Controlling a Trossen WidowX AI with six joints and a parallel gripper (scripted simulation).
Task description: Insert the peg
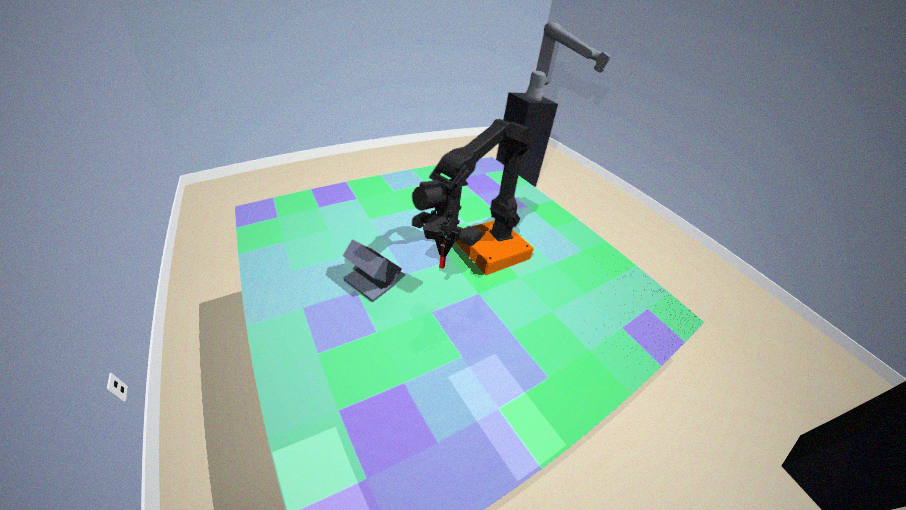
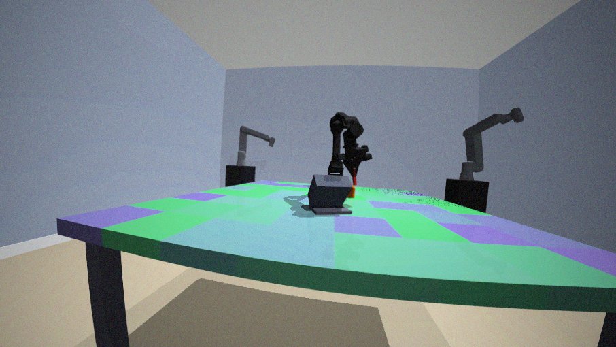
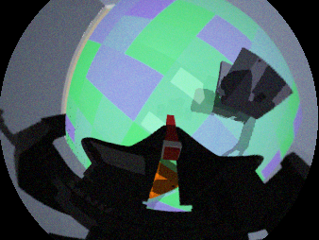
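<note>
Now: gripper tip 18 cm short of the dark grey sloped panel, 9 cm to the left of it and 5 cm above it. From my gripper tip the other things lie so: red peg: 2 cm above.
</note>
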